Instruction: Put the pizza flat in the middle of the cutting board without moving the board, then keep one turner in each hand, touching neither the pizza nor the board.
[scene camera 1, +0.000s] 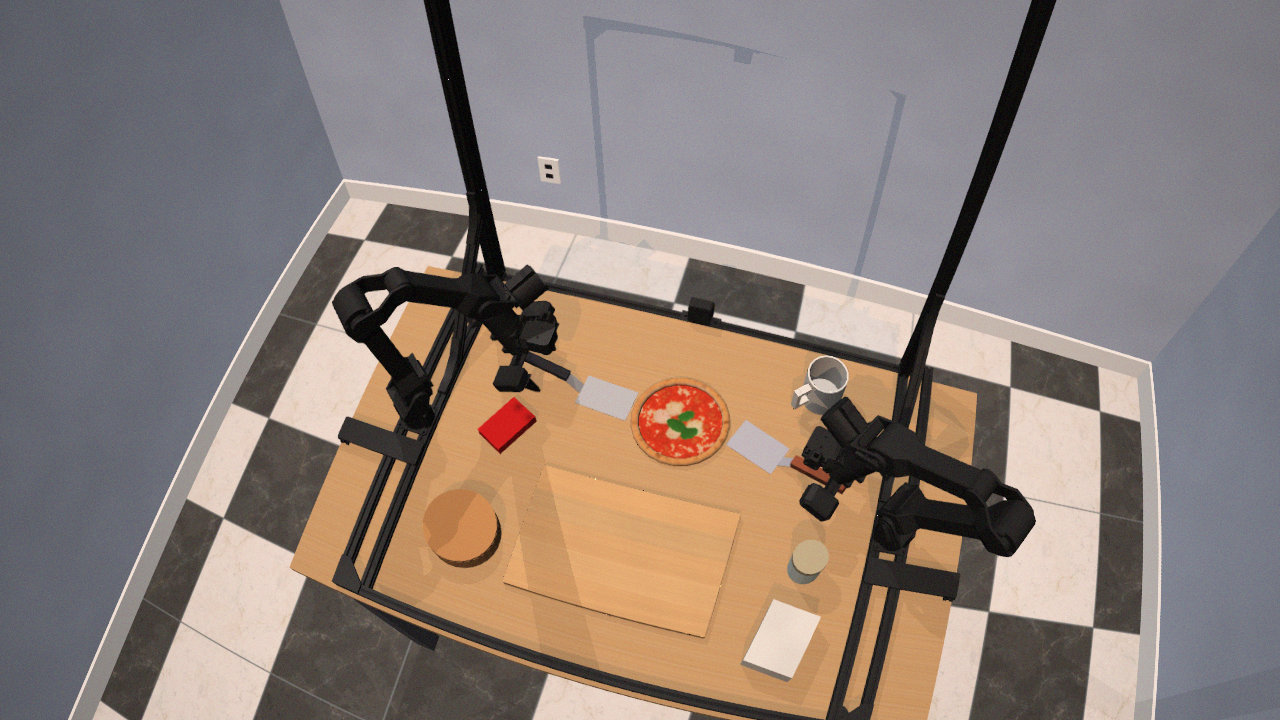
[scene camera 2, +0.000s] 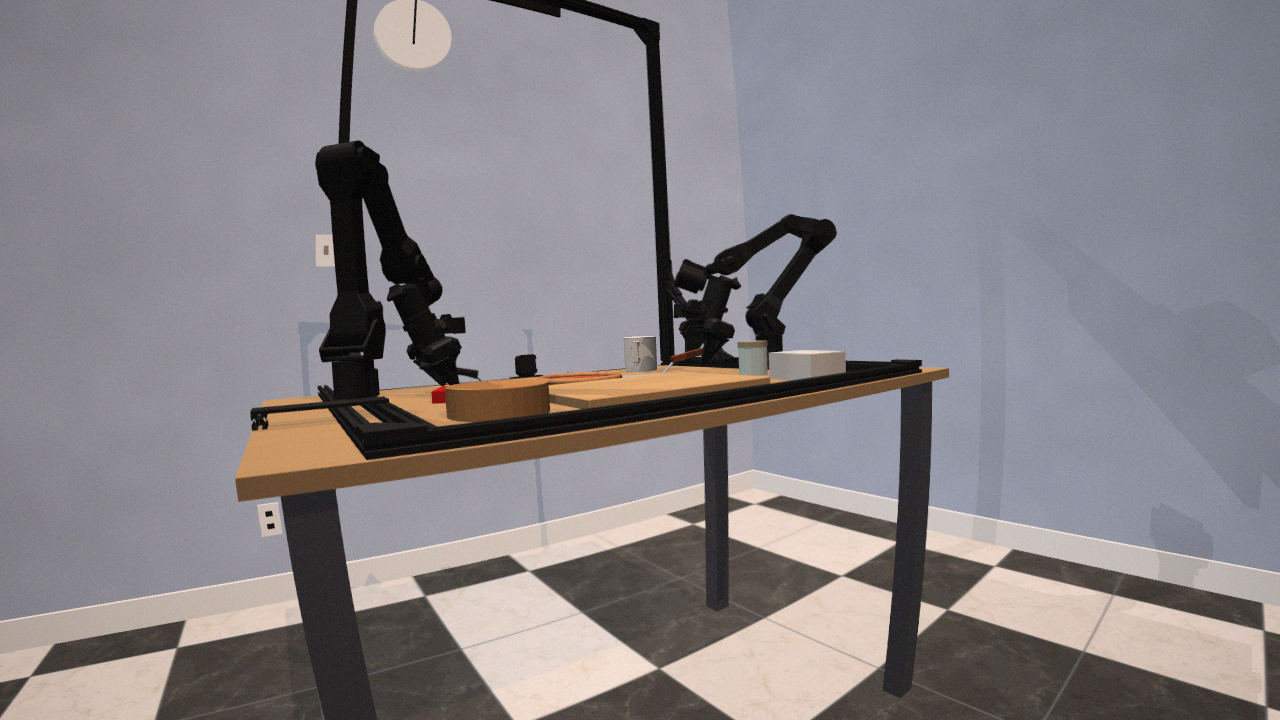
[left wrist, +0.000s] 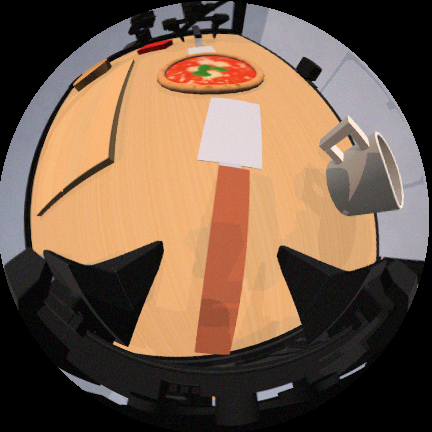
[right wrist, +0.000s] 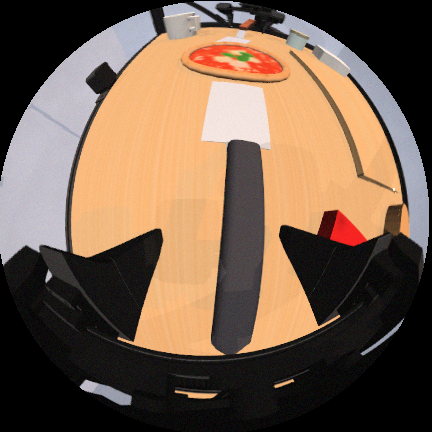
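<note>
The pizza (scene camera 1: 680, 421) (left wrist: 210, 73) (right wrist: 236, 62) lies flat on the table, between the two turner blades and behind the bare cutting board (scene camera 1: 626, 553) (left wrist: 82, 135). The turner with the black handle (scene camera 1: 608, 397) (right wrist: 240, 240) lies left of the pizza in scene camera 1. The turner with the red-brown handle (scene camera 1: 759, 446) (left wrist: 225, 250) lies right of it. My left gripper (left wrist: 222, 250) is open, its fingers spread on either side of the red-brown handle. My right gripper (right wrist: 222, 232) is open, its fingers spread on either side of the black handle. Neither handle is gripped.
A grey mug (scene camera 1: 825, 380) (left wrist: 362, 175) stands near the left gripper. A red block (scene camera 1: 507, 424) (right wrist: 345, 230) lies near the right gripper. A round wooden block (scene camera 1: 460, 526), a lidded jar (scene camera 1: 808, 560) and a white box (scene camera 1: 781, 639) stand around the board. A black frame rail (scene camera 1: 554, 664) edges the table.
</note>
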